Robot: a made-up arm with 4 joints. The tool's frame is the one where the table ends.
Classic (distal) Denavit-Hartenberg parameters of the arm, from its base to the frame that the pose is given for. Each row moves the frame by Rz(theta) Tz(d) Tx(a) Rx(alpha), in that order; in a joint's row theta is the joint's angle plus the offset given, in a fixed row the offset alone. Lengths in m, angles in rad.
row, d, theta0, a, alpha
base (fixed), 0.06, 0, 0, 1.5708
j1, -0.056, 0, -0.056, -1.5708
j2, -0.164, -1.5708, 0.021, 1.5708
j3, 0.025, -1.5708, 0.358, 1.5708
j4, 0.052, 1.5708, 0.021, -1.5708
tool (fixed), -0.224, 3.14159, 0, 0
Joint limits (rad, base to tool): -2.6..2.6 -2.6..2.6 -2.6..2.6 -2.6..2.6
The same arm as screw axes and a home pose.
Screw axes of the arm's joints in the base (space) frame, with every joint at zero. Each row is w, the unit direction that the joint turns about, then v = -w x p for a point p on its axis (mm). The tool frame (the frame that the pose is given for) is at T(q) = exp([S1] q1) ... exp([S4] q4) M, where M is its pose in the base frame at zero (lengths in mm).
S1: w 0 -1 0 v 60 0 0
S2: w 0 0 1 v 56 56 0
S3: w -1 0 0 v 0 104 35
S4: w 0 1 0 v 462 0 -81
M: xyz -102 87 -686 (mm) quaternion w x y z 1 0.000004 0 -0.000005
Joint limits (deg, base to tool): -148.97..148.97 -148.97..148.97 -148.97..148.97 -148.97..148.97

